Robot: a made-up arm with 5 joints.
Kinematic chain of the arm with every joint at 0, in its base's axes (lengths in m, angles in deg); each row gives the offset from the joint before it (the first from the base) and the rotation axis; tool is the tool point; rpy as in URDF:
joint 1: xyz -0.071 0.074 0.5 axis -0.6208 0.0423 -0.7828
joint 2: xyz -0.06 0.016 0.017 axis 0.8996 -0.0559 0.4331
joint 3: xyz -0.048 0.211 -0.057 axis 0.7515 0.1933 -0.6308
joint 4: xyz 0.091 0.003 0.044 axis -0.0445 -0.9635 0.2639
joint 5: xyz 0.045 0.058 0 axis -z
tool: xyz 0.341 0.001 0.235 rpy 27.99 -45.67 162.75
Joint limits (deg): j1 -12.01..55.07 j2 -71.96..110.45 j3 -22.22..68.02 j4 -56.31..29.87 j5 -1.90..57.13
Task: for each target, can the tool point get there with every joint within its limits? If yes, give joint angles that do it. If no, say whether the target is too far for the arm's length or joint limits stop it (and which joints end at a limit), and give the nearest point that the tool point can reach.
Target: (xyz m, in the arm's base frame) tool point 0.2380 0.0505 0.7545
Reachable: yes | joints 6.21 75.42 19.53 6.69 15.12
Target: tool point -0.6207 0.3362 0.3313
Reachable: no: joint limits stop it (at a limit: joint 1, joint 3, joint 4, joint 5) | nearest point -0.3207 0.4445 0.4966 | short by 0.359 m
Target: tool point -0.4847 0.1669 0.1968
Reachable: no: joint limits stop it (at a limit: joint 1, joint 3, joint 4, joint 5) | nearest point -0.1576 0.3060 0.1749 | short by 0.356 m
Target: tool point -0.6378 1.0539 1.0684
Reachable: no: too far | nearest point -0.2510 0.4952 0.7632 | short by 0.745 m
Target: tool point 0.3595 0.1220 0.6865
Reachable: yes | joints 46.08 44.95 3.94 -15.41 10.94
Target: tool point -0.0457 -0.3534 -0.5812
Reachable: no: too far | nearest point -0.0036 -0.1146 0.0961 | short by 0.719 m
